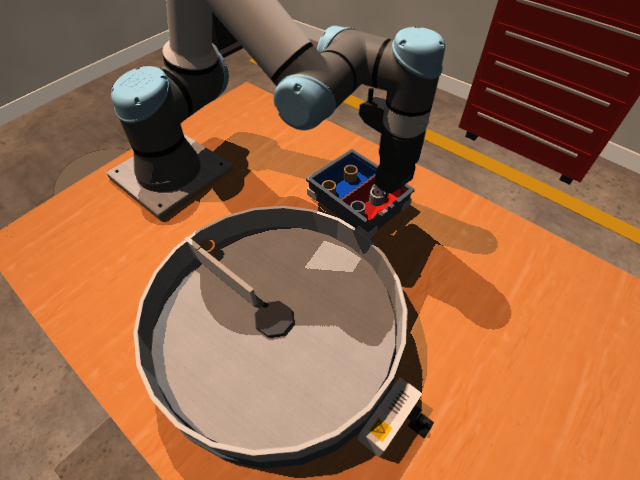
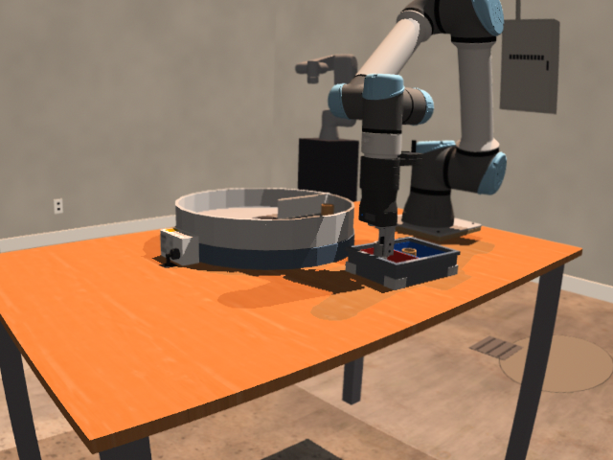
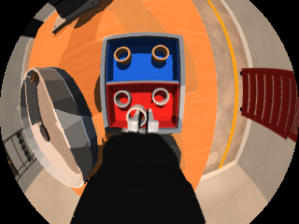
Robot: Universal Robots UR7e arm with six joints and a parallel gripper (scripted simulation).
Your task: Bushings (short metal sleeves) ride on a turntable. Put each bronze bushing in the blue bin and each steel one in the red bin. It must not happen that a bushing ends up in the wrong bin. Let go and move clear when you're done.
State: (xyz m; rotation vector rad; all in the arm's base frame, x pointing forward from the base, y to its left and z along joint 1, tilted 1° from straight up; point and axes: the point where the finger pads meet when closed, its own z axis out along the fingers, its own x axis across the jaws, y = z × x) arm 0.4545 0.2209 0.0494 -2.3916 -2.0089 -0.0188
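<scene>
Right now the bin is 60 mm behind my hand and 40 mm below it. From my hand the other things lie so: turntable: 30 mm ahead, 350 mm to the right, 10 mm below.
</scene>
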